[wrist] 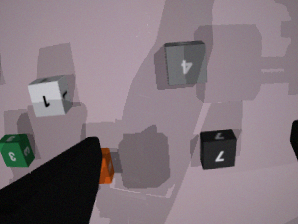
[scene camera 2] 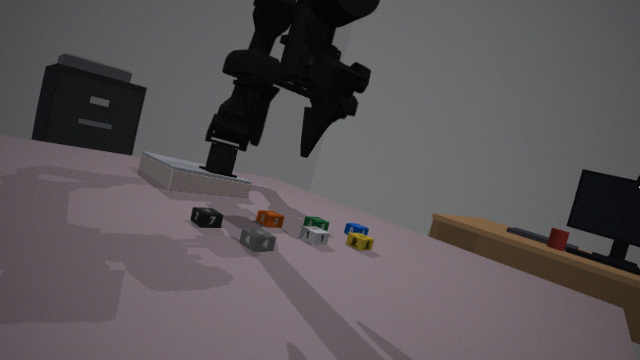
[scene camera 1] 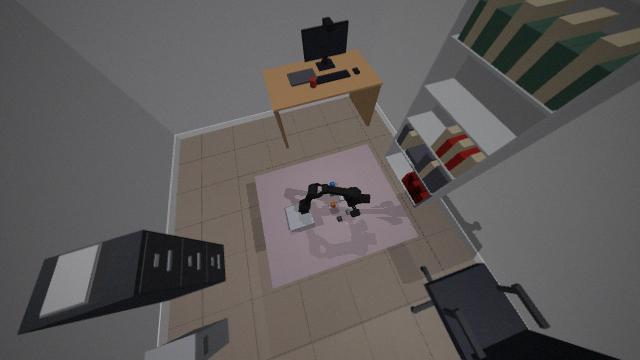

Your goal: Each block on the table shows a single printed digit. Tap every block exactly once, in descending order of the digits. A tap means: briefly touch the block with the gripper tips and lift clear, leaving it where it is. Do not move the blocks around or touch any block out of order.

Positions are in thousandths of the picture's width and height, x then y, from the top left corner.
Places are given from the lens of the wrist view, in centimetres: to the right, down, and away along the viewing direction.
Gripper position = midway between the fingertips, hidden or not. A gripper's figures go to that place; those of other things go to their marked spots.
my gripper (wrist: 673,623): 2, 1, 10
white 1 block (wrist: 169,426): -9, -1, 20
black 7 block (wrist: 733,667): 6, 4, 22
grey 4 block (wrist: 622,270): 3, -4, 19
The marked spots on the grey 4 block and the black 7 block are 9 cm apart.
